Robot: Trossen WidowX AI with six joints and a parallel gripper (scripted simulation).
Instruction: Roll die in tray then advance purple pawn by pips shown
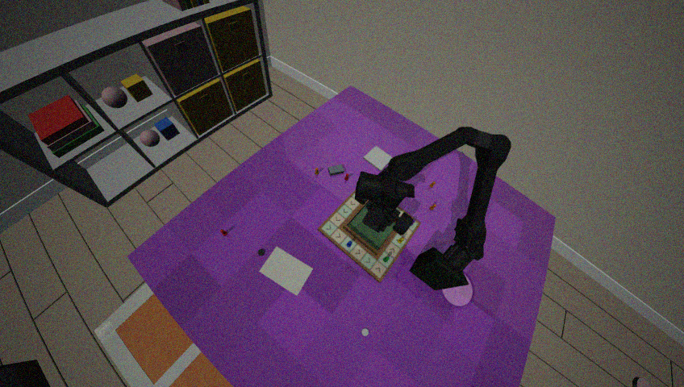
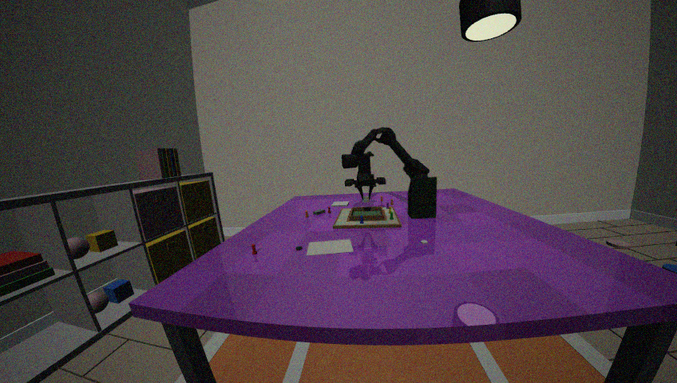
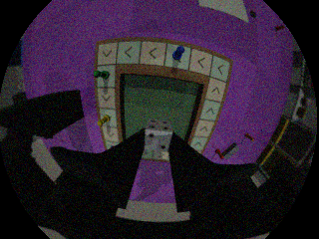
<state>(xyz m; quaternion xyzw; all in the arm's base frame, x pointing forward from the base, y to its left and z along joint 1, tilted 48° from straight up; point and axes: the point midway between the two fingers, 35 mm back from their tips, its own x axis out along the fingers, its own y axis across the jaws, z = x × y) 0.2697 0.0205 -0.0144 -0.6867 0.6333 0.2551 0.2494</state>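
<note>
The purple pawn lies 12 cm to the right of my gripper tip, 11 cm behind it and 6 cm below it. From my gripper tip the other things lie so: white die right at my gripper tip; blue pawn 11 cm to the left, 6 cm below, 2 cm ahead; green tray 8 cm below.
</note>
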